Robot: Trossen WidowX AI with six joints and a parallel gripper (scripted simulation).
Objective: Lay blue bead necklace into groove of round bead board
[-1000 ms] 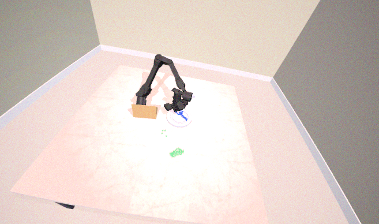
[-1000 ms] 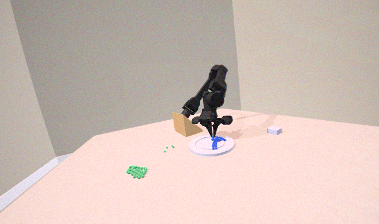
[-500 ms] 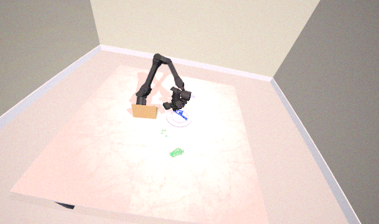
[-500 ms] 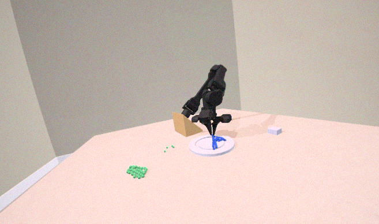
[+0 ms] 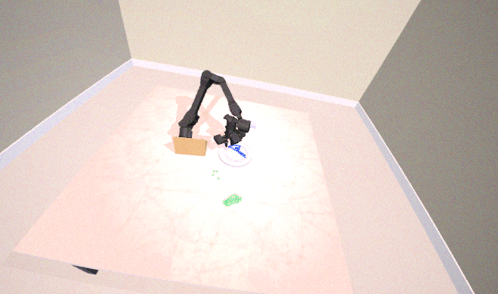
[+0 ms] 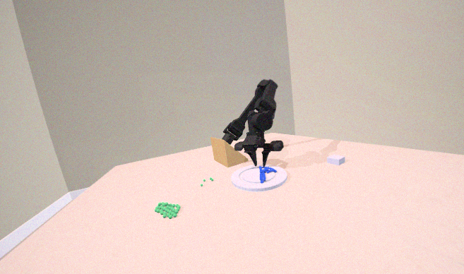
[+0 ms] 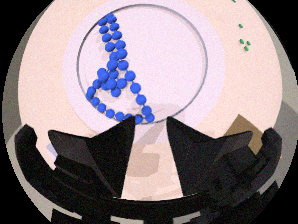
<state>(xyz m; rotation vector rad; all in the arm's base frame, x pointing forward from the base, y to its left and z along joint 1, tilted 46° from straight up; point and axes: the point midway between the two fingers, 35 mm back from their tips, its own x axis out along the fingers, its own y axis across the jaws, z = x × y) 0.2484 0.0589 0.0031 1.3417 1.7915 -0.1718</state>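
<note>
My gripper tip is now 50 mm short of the round white bead board, 40 mm to the left of it and 10 mm above it. Also, from my gripper tip: small grey block: 150 mm ahead, 250 mm to the left.
</note>
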